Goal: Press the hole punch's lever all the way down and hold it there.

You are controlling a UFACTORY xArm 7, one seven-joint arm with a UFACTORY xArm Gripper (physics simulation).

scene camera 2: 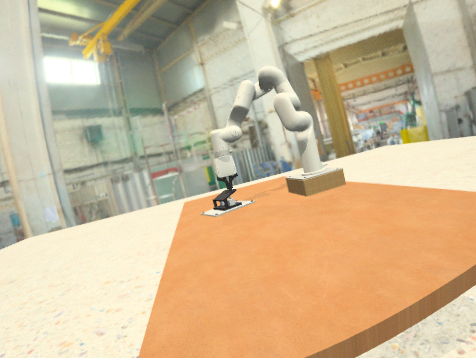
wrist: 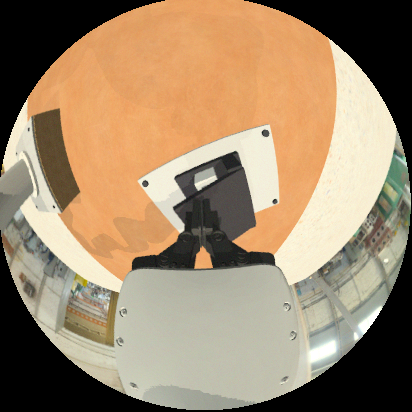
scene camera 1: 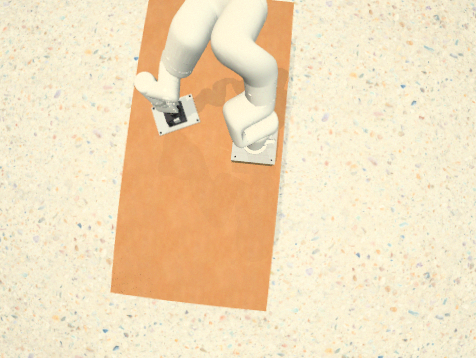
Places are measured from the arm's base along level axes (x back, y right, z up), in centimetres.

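Where they show: gripper, fingertip midpoint: [scene camera 2: 230, 190] [wrist: 201, 209] [scene camera 1: 174, 114]; arm's base at its link origin: [scene camera 2: 313, 172].
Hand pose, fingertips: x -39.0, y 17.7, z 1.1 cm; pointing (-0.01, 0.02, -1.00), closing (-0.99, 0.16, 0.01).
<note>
Each offset is from my fingertips to the top centre of the thing. "spot": to the spot under its first point. Level surfaces: height alone.
The black hole punch {spot: dx +2.2, dy +0.1, dz -7.4 cm} [scene camera 1: 183, 119] [scene camera 2: 233, 204] is mounted on a white plate [scene camera 1: 193, 107] [scene camera 2: 210, 213] [wrist: 260, 155]. Its broad flat lever {dx -2.4, dy +3.9, dz -0.1 cm} [scene camera 2: 224, 195] [wrist: 234, 200] is tilted, with its raised end toward the gripper in scene camera 2. My gripper [scene camera 2: 230, 188] [wrist: 201, 209] is shut and empty, pointing down. Its fingertips are at the raised end of the lever, overlapping the lever's left part in the wrist view. Whether they touch it is hard to tell. In scene camera 1 the arm hides the fingertips and part of the lever.
The punch's plate lies on the orange table top {dz -9.5 cm} [scene camera 1: 195, 235] [scene camera 2: 280, 255] [wrist: 175, 60], near its left edge in scene camera 1. The arm's base stands on a wooden block [scene camera 2: 320, 184] [wrist: 55, 155] to the right of the punch in scene camera 2.
</note>
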